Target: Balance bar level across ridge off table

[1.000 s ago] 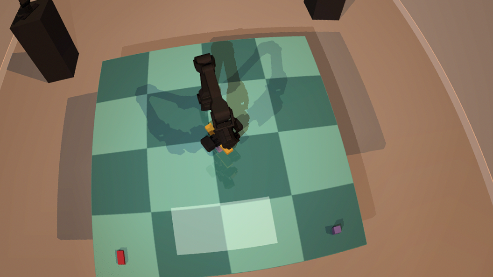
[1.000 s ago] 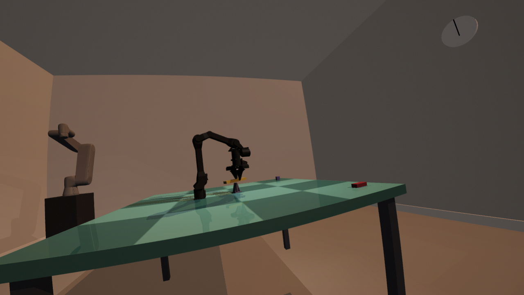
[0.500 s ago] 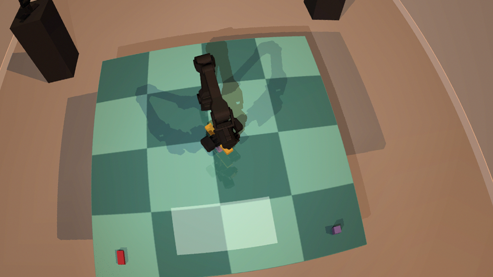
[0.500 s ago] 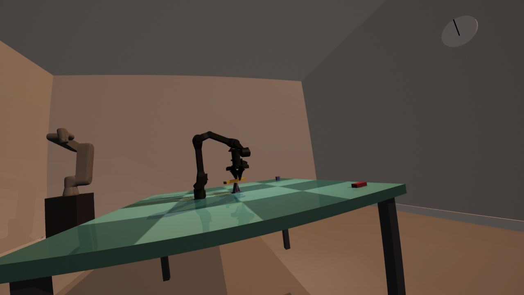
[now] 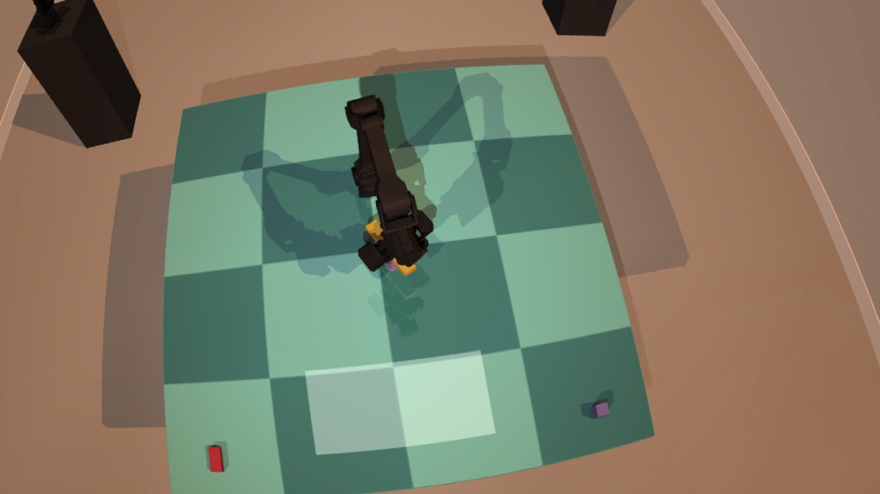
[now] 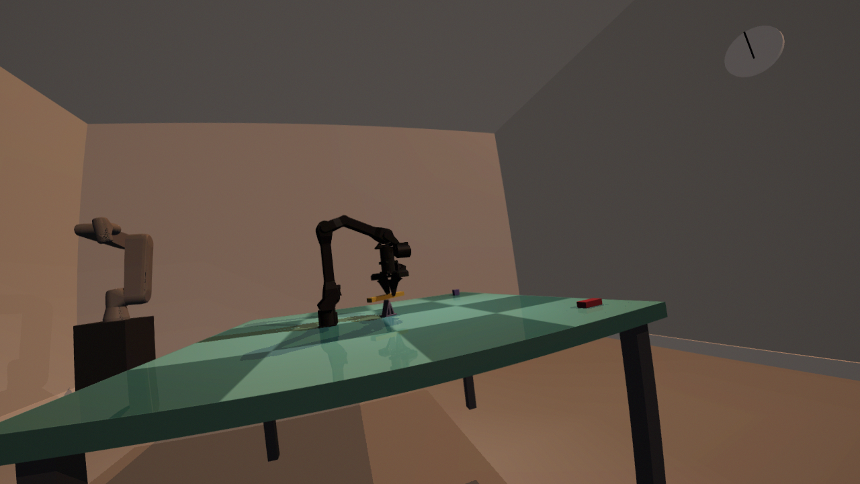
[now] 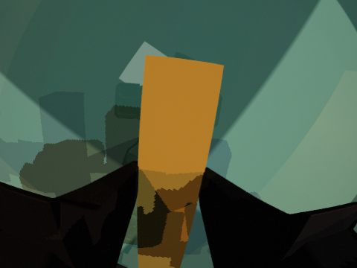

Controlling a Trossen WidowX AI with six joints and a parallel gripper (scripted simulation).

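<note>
Right now the orange bar is 2 cm behind my gripper tip and 1 cm to the right of it. Also, from my gripper tip: red block 48 cm ahead, 55 cm to the right, 7 cm below; small purple cube 48 cm ahead, 45 cm to the left, 6 cm below.
</note>
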